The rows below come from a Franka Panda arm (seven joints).
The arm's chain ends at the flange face. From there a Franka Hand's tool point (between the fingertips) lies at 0.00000 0.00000 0.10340 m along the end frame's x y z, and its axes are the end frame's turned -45 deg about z.
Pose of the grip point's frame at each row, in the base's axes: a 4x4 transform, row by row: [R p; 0 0 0 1], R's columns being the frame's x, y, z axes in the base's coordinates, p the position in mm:
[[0.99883 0.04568 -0.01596 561.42], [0.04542 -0.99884 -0.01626 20.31], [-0.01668 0.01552 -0.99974 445.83], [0 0 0 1]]
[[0.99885 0.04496 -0.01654 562.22], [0.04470 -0.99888 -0.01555 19.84], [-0.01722 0.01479 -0.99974 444.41], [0 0 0 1]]
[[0.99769 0.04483 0.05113 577.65], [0.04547 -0.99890 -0.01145 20.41], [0.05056 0.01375 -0.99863 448.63], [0 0 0 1]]
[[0.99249 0.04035 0.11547 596.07], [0.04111 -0.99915 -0.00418 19.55], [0.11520 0.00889 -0.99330 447.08], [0 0 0 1]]
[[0.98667 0.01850 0.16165 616.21], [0.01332 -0.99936 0.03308 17.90], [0.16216 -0.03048 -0.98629 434.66], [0 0 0 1]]
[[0.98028 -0.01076 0.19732 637.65], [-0.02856 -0.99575 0.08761 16.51], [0.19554 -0.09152 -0.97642 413.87], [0 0 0 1]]
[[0.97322 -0.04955 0.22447 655.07], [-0.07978 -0.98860 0.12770 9.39], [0.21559 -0.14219 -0.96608 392.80], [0 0 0 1]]
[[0.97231 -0.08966 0.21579 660.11], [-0.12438 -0.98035 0.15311 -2.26], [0.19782 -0.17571 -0.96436 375.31], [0 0 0 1]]
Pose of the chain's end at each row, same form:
[[0.73858 -0.67398 -0.01596 563.07], [-0.67417 -0.73840 -0.01626 21.99], [-0.00082 0.02277 -0.99974 549.20], [0 0 0 1]]
[[0.73809 -0.67450 -0.01654 563.93], [-0.67471 -0.73792 -0.01555 21.45], [-0.00172 0.02263 -0.99974 547.78], [0 0 0 1]]
[[0.73717 -0.67377 0.05113 572.36], [-0.67418 -0.73848 -0.01145 21.59], [0.04547 -0.02603 -0.99863 551.89], [0 0 0 1]]
[[0.73033 -0.67326 0.11547 584.13], [-0.67744 -0.73557 -0.00418 19.98], [0.08774 -0.07517 -0.99330 549.79], [0 0 0 1]]
[[0.71076 -0.68460 0.16165 599.50], [-0.69724 -0.71607 0.03308 14.48], [0.09311 -0.13622 -0.98629 536.64], [0 0 0 1]]
[[0.68555 -0.70077 0.19732 617.25], [-0.72430 -0.68391 0.08761 7.45], [0.07355 -0.20298 -0.97642 514.83], [0 0 0 1]]
[[0.65313 -0.72321 0.22447 631.86], [-0.75546 -0.64263 0.12770 -3.81], [0.05190 -0.25299 -0.96608 492.69], [0 0 0 1]]
[[0.62413 -0.75093 0.21579 637.80], [-0.78116 -0.60526 0.15311 -18.09], [0.01563 -0.26413 -0.96436 475.02], [0 0 0 1]]

